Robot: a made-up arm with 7 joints. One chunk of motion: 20 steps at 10 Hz.
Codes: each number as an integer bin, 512 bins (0 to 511) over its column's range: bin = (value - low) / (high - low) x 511, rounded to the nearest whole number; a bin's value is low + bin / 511 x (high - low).
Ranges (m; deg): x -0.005..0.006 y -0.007..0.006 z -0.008..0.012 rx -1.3..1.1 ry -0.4..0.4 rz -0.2..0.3
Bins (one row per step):
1: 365 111 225 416 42 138
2: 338 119 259 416 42 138
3: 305 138 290 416 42 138
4: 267 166 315 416 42 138
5: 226 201 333 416 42 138
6: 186 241 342 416 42 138
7: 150 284 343 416 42 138
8: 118 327 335 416 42 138
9: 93 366 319 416 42 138
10: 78 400 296 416 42 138
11: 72 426 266 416 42 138
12: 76 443 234 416 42 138
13: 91 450 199 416 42 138
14: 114 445 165 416 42 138
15: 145 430 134 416 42 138
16: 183 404 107 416 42 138
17: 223 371 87 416 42 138
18: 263 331 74 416 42 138
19: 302 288 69 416 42 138
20: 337 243 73 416 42 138
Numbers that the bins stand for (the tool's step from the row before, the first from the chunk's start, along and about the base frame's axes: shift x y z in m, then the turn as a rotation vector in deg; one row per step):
1: 0.00286 -0.00418 0.00081 0.654 -0.334 -0.065
2: 0.00228 -0.00397 0.00214 0.654 -0.334 -0.065
3: 0.00157 -0.00349 0.00335 0.654 -0.334 -0.065
4: 0.00075 -0.00278 0.00433 0.654 -0.334 -0.065
5: -0.00014 -0.00189 0.00503 0.654 -0.334 -0.065
6: -0.00100 -0.00087 0.00539 0.654 -0.334 -0.065
7: -0.00177 0.00023 0.00542 0.654 -0.334 -0.065
8: -0.00246 0.00132 0.00511 0.654 -0.334 -0.065
9: -0.00300 0.00231 0.00449 0.654 -0.334 -0.065
10: -0.00332 0.00318 0.00359 0.654 -0.334 -0.065
11: -0.00345 0.00384 0.00241 0.654 -0.334 -0.065
12: -0.00336 0.00427 0.00116 0.654 -0.334 -0.065
13: -0.00304 0.00445 -0.00021 0.654 -0.334 -0.065
14: -0.00255 0.00432 -0.00154 0.654 -0.334 -0.065
15: -0.00188 0.00394 -0.00276 0.654 -0.334 -0.065
16: -0.00106 0.00328 -0.00381 0.654 -0.334 -0.065
17: -0.00020 0.00244 -0.00459 0.654 -0.334 -0.065
18: 0.00066 0.00142 -0.00510 0.654 -0.334 -0.065
19: 0.00150 0.00033 -0.00530 0.654 -0.334 -0.065
20: 0.00225 -0.00082 -0.00514 0.654 -0.334 -0.065

